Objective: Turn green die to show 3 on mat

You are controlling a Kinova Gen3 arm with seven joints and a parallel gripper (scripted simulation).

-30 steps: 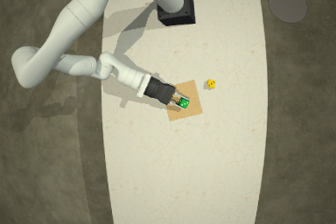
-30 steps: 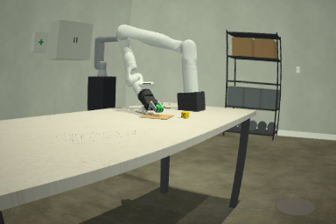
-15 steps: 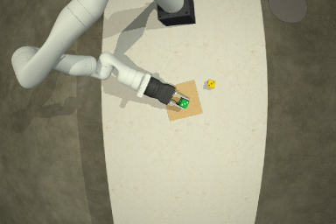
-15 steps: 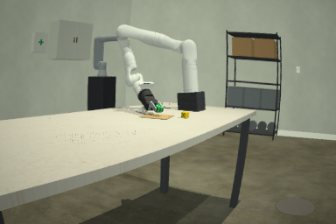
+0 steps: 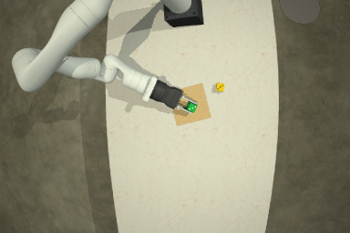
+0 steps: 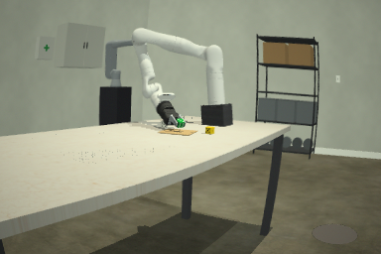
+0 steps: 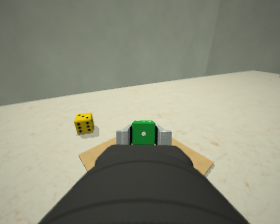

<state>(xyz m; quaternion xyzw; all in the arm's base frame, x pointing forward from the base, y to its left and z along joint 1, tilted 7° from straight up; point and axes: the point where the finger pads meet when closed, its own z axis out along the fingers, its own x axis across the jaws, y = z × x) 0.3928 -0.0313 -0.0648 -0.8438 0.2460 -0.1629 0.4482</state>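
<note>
Now: the green die right at my hand. Round my hand: white die: 110 mm behind, 140 mm to the right, 30 mm below; yellow die: 60 mm behind, 120 mm to the left, 30 mm below; tan mat: 10 mm to the right, 40 mm below.
</note>
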